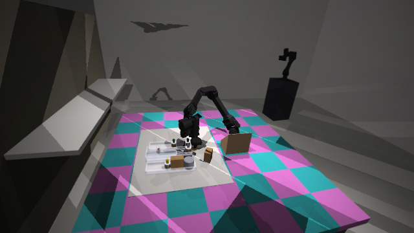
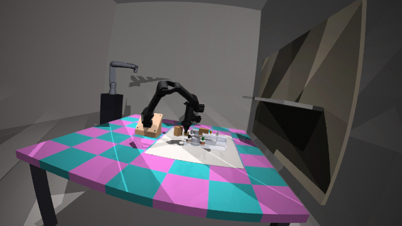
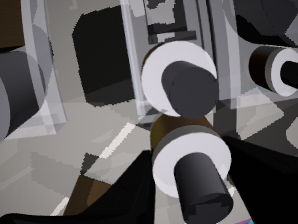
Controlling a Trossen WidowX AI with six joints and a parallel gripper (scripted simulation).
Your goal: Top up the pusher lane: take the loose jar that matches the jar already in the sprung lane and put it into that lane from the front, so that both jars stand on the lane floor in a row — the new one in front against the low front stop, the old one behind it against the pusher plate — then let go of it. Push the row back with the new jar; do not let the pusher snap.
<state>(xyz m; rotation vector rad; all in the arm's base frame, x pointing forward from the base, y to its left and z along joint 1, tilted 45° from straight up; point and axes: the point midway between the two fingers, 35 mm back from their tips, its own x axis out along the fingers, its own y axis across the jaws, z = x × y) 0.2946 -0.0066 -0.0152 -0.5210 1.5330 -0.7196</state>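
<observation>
Right now the tan box is 8 cm to the left of my gripper tip, 7 cm behind it and 2 cm below it. The rest, counted from my gripper tip: clear lane rack: 18 cm ahead, 4 cm below.
</observation>
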